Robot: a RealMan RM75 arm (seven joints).
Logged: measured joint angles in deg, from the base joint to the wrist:
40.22, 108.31, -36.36, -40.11, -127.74, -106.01, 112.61
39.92, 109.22, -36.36, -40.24, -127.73, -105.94, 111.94
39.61, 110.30, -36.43, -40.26, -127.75, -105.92, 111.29
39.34, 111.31, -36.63, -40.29, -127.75, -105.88, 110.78
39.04, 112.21, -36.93, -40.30, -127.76, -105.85, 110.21
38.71, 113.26, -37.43, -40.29, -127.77, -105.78, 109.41
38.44, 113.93, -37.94, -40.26, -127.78, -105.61, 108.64
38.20, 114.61, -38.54, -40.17, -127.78, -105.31, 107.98
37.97, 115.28, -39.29, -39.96, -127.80, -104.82, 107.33
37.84, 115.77, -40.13, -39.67, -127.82, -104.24, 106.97
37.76, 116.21, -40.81, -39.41, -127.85, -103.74, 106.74
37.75, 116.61, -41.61, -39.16, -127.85, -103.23, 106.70
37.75, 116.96, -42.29, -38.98, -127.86, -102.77, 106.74
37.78, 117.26, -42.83, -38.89, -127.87, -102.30, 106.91
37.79, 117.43, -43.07, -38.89, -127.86, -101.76, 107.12
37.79, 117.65, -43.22, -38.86, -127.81, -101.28, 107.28
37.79, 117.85, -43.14, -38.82, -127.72, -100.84, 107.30
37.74, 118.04, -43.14, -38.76, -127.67, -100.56, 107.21
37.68, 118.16, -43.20, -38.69, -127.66, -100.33, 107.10
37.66, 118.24, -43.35, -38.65, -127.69, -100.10, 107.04
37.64, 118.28, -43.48, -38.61, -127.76, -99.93, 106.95
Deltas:
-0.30, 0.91, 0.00, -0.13, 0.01, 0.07, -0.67
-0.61, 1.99, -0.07, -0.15, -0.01, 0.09, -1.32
-0.88, 3.00, -0.27, -0.18, -0.01, 0.13, -1.83
-1.18, 3.90, -0.57, -0.19, -0.02, 0.16, -2.40
-1.51, 4.95, -1.07, -0.18, -0.03, 0.23, -3.20
-1.78, 5.62, -1.58, -0.15, -0.04, 0.40, -3.97
-2.02, 6.30, -2.18, -0.06, -0.04, 0.70, -4.63
-2.25, 6.97, -2.93, 0.15, -0.06, 1.19, -5.28
-2.38, 7.46, -3.77, 0.44, -0.08, 1.77, -5.64
-2.46, 7.90, -4.45, 0.70, -0.11, 2.27, -5.87
-2.47, 8.30, -5.25, 0.95, -0.11, 2.78, -5.91
-2.47, 8.65, -5.93, 1.13, -0.12, 3.24, -5.87
-2.44, 8.95, -6.47, 1.22, -0.13, 3.71, -5.70
-2.43, 9.12, -6.71, 1.22, -0.12, 4.25, -5.49
-2.43, 9.34, -6.86, 1.25, -0.07, 4.73, -5.33
-2.43, 9.54, -6.78, 1.29, 0.02, 5.17, -5.31
-2.48, 9.73, -6.78, 1.35, 0.07, 5.45, -5.40
-2.54, 9.85, -6.84, 1.42, 0.08, 5.68, -5.51
-2.56, 9.93, -6.99, 1.46, 0.05, 5.91, -5.57
-2.58, 9.97, -7.12, 1.50, -0.02, 6.08, -5.66

